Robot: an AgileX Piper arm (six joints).
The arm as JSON. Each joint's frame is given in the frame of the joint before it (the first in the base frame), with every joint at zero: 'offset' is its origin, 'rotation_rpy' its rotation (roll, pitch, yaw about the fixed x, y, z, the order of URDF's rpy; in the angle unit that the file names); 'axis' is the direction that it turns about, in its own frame. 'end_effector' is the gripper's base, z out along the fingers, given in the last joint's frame.
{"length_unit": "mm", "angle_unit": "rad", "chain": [
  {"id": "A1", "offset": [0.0, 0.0, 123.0], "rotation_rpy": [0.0, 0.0, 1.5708], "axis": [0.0, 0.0, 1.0]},
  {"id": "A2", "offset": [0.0, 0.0, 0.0], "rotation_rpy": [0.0, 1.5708, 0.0], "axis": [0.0, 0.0, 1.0]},
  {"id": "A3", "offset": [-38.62, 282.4, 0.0], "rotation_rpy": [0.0, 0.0, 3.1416], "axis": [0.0, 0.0, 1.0]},
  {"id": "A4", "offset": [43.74, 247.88, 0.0], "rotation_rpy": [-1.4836, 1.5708, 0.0], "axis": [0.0, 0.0, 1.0]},
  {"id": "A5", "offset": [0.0, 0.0, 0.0], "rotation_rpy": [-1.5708, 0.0, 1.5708], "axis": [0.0, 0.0, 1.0]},
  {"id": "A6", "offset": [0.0, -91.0, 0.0], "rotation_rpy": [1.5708, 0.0, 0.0], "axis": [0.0, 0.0, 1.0]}
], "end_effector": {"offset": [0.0, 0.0, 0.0], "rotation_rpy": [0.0, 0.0, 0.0]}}
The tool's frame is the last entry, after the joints.
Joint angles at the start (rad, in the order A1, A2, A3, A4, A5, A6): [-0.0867 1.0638 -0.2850 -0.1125 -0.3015 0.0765]
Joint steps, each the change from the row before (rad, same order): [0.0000 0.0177 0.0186 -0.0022 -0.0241 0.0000]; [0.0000 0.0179 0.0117 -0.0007 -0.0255 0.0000]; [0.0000 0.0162 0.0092 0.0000 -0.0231 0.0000]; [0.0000 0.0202 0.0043 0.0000 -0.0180 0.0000]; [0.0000 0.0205 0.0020 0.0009 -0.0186 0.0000]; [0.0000 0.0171 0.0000 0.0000 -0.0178 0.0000]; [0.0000 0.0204 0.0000 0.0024 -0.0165 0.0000]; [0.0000 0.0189 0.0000 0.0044 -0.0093 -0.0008]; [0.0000 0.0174 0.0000 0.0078 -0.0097 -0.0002]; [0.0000 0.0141 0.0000 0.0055 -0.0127 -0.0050]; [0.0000 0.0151 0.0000 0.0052 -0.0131 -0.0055]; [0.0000 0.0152 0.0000 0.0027 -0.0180 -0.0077]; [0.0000 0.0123 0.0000 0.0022 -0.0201 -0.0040]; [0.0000 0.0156 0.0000 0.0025 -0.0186 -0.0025]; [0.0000 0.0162 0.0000 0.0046 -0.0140 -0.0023]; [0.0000 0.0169 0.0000 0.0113 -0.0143 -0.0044]
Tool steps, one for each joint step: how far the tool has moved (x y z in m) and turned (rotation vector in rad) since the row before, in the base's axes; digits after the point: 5 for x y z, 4 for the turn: [-0.00103 0.00039 -0.00667 0.0012 0.0123 0.0035]; [0.00012 0.00026 -0.00454 0.0018 0.0041 0.0026]; [0.00026 0.00020 -0.00367 0.0021 0.0023 0.0019]; [0.00124 0.00007 -0.00348 0.0020 0.0065 0.0015]; [0.00167 0.00000 -0.00288 0.0025 0.0038 0.0008]; [0.00178 0.00001 -0.00179 0.0015 -0.0007 0.0014]; [0.00191 -0.00010 -0.00256 0.0033 0.0037 -0.0006]; [0.00150 -0.00022 -0.00290 0.0037 0.0093 -0.0024]; [0.00138 -0.00035 -0.00259 0.0061 0.0072 -0.0054]; [0.00128 -0.00024 -0.00173 -0.0001 0.0013 -0.0015]; [0.00132 -0.00024 -0.00191 -0.0007 0.0019 -0.0011]; [0.00150 -0.00012 -0.00156 -0.0043 -0.0027 0.0020]; [0.00140 -0.00009 -0.00082 -0.0016 -0.0078 0.0009]; [0.00149 -0.00012 -0.00163 0.0002 -0.0031 -0.0001]; [0.00131 -0.00025 -0.00214 0.0016 0.0020 -0.0023]; [0.00131 -0.00059 -0.00227 0.0032 0.0022 -0.0071]
